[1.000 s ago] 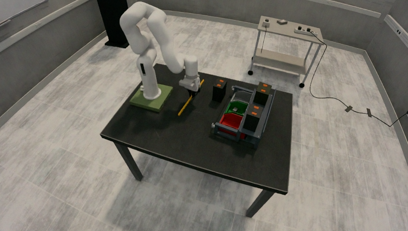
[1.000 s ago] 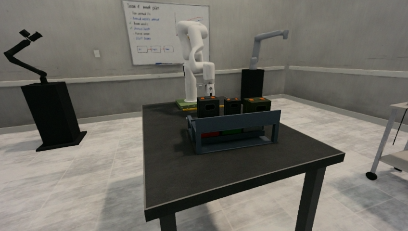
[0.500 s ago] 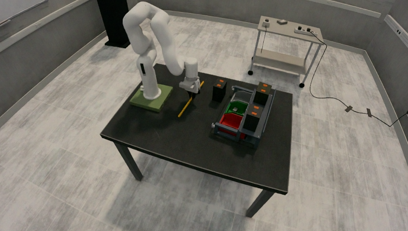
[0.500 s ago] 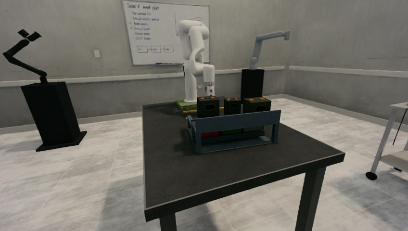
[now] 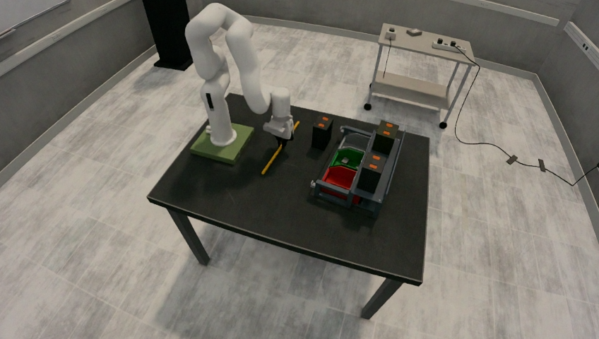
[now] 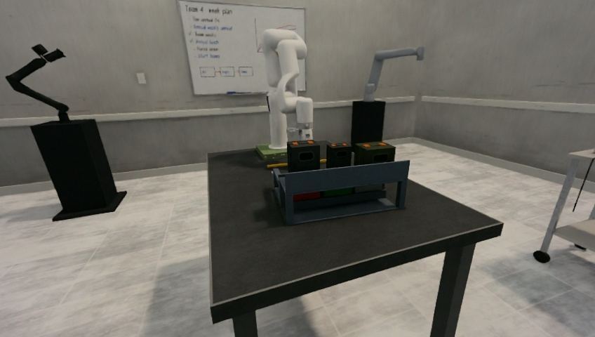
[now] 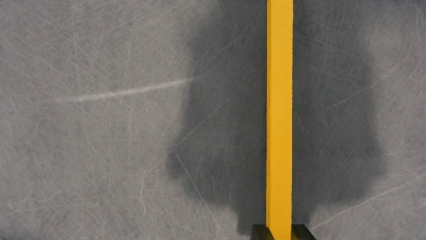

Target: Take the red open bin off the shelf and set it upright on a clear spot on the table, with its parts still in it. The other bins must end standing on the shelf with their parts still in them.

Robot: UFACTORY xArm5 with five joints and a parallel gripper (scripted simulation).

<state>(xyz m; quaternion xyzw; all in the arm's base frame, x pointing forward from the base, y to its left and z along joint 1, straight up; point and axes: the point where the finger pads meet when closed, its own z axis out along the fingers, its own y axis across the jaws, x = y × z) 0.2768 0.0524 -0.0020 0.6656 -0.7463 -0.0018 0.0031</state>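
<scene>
Right now the red open bin is 32 cm ahead of my hand, 15 cm to the right of it and 1 cm above it. Also, from my hand: pale grey bin (35 cm ahead, 7 cm to the left, 1 cm above); then yellow bar (2 cm below); then green bin (34 cm ahead, 4 cm to the right, 1 cm above).
</scene>
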